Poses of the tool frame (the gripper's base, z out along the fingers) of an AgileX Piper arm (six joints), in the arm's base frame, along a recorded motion.
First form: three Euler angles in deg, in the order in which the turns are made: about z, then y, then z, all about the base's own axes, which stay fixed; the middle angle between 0 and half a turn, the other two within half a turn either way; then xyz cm.
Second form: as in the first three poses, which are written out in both.
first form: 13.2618, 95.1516, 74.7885, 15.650, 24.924, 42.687
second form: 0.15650, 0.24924, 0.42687, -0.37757, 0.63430, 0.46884, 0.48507
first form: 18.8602, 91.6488, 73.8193, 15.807, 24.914, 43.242
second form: 0.15807, 0.24914, 0.43242, -0.33094, 0.63629, 0.50414, 0.48110
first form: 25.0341, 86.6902, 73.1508, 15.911, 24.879, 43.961
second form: 0.15911, 0.24879, 0.43961, -0.27982, 0.62676, 0.54962, 0.47622
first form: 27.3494, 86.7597, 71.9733, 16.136, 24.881, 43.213
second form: 0.16136, 0.24881, 0.43213, -0.26076, 0.63541, 0.55400, 0.47047
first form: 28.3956, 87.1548, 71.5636, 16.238, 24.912, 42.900
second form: 0.16238, 0.24912, 0.42900, -0.25358, 0.64100, 0.55479, 0.46586
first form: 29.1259, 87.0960, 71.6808, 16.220, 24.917, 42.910
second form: 0.16220, 0.24917, 0.42910, -0.25001, 0.64200, 0.55849, 0.46197
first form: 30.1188, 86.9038, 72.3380, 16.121, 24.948, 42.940
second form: 0.16121, 0.24948, 0.42940, -0.24769, 0.64159, 0.56599, 0.45460
